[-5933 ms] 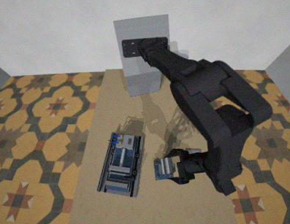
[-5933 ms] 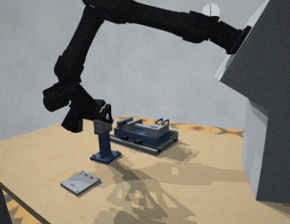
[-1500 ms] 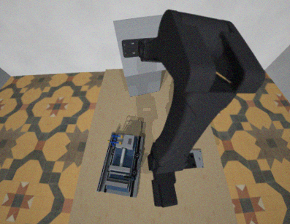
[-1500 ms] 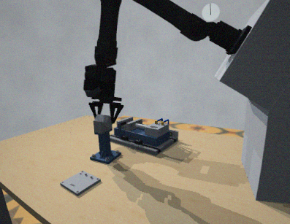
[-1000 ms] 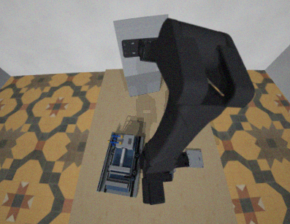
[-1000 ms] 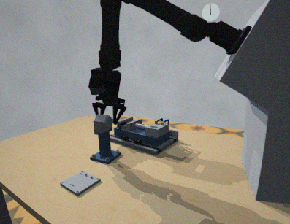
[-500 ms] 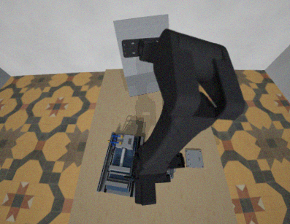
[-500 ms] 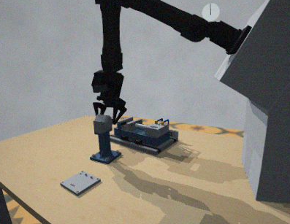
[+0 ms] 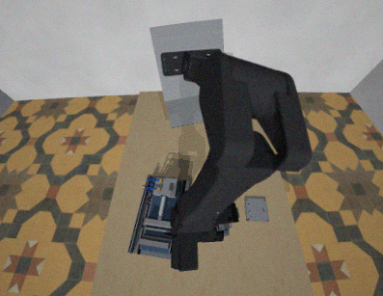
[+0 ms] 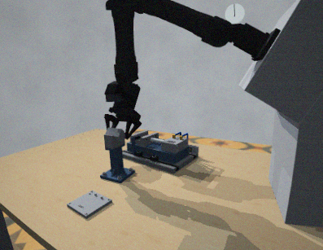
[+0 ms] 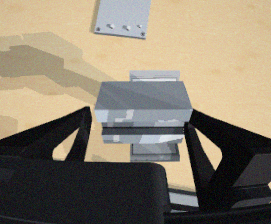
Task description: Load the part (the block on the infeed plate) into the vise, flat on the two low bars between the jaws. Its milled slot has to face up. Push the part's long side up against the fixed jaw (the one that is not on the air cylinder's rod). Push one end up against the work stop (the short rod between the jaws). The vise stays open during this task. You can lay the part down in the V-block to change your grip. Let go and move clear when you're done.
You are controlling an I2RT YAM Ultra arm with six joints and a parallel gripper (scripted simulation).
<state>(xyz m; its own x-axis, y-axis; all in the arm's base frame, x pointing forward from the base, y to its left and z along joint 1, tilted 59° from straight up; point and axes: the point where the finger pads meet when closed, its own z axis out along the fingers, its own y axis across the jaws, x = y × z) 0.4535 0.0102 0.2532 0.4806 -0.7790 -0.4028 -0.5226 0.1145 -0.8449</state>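
The part lies 1 cm above my hand. Also, from my hand: air cylinder rod 20 cm to the right, 7 cm below, 6 cm behind; then V-block post 9 cm below, 1 cm ahead; then work stop 17 cm to the right, 6 cm below, 3 cm ahead.
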